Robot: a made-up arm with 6 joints. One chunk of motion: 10 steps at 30 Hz.
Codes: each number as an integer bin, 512 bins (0 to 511) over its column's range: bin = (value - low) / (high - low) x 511, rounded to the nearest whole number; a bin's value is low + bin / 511 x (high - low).
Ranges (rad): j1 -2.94..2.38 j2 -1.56..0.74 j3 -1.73..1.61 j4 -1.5..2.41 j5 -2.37..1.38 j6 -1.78..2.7
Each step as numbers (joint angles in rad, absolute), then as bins.
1 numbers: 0.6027 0.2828 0.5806 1.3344 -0.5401 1.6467
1 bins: 340 409 354 370 249 391
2 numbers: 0.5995 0.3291 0.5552 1.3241 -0.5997 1.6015
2 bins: 340 420 350 369 241 386
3 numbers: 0.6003 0.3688 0.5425 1.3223 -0.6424 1.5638
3 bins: 340 429 348 369 235 381
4 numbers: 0.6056 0.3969 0.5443 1.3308 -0.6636 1.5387
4 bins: 341 435 348 370 233 379
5 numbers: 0.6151 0.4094 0.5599 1.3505 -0.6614 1.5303
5 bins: 341 438 350 373 233 378
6 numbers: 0.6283 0.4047 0.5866 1.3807 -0.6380 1.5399
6 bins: 343 437 354 376 236 379
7 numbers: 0.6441 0.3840 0.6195 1.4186 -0.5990 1.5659
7 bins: 344 432 359 381 241 382
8 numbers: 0.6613 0.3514 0.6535 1.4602 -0.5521 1.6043
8 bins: 346 425 365 387 248 386
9 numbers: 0.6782 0.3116 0.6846 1.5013 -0.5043 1.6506
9 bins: 348 416 369 392 254 391
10 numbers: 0.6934 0.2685 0.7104 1.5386 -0.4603 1.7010
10 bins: 349 406 373 397 260 397
